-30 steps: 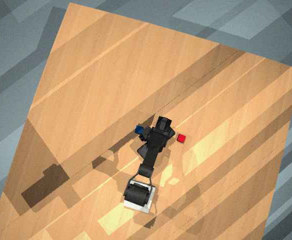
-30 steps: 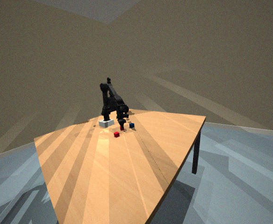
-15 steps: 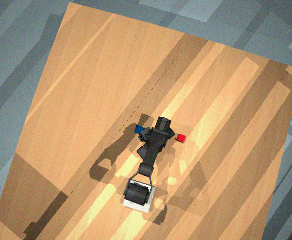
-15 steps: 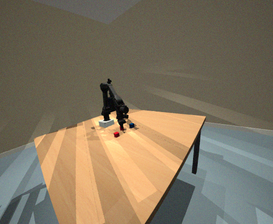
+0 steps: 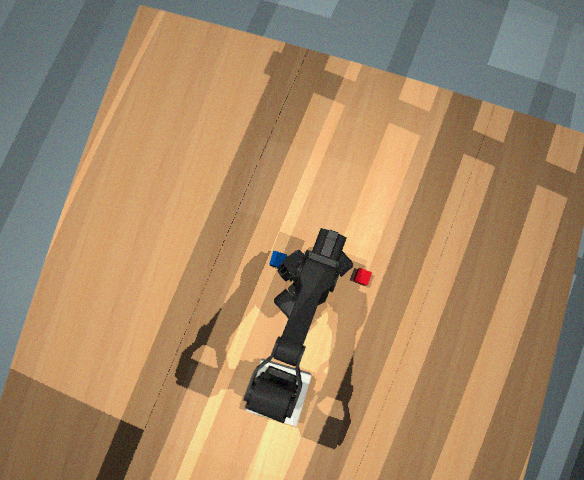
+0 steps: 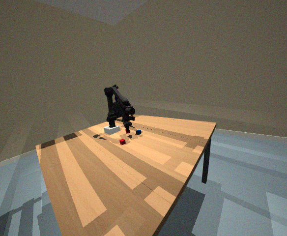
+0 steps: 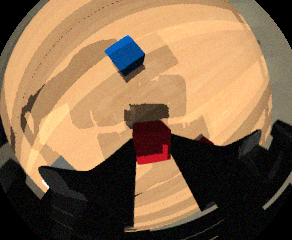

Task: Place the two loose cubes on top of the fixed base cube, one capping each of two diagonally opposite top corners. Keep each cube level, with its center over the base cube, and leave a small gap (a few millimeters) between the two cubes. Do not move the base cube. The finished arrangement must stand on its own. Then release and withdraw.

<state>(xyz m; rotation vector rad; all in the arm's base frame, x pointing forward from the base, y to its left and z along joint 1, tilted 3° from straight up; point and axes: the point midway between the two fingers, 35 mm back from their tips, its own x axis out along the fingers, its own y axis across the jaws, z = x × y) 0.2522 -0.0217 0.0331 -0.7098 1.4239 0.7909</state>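
Right now the blue cube is 40 mm ahead of my gripper tip, 90 mm to the left of it and 40 mm below it.
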